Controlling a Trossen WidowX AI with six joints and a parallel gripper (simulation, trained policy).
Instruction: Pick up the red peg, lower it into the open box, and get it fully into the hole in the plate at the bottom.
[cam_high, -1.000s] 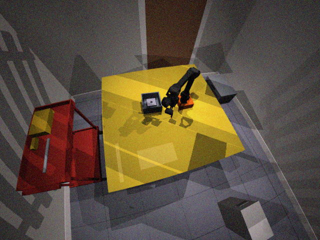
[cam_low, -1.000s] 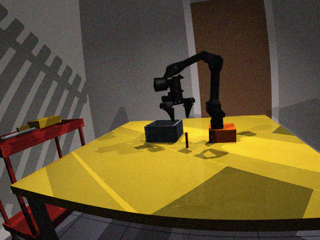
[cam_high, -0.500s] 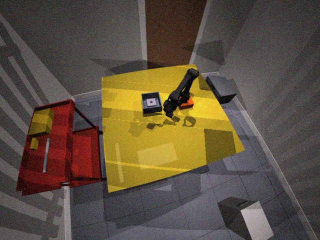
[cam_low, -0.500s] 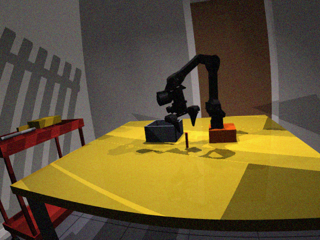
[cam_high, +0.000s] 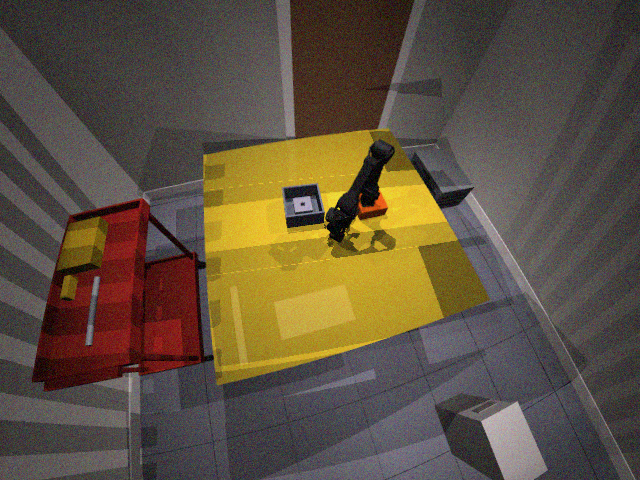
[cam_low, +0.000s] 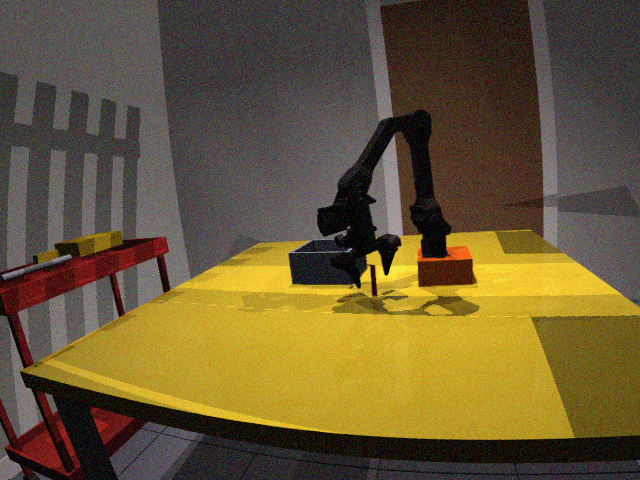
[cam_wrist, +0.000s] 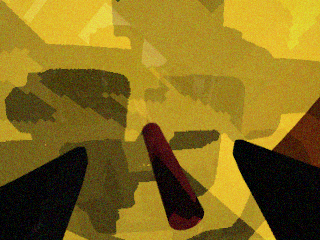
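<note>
Now: the red peg right at my gripper tip. From my gripper tip the other things lie so: pale plate: 190 mm ahead, 150 mm to the right, 10 mm above; then dark box: 190 mm ahead, 150 mm to the right, 10 mm below.
</note>
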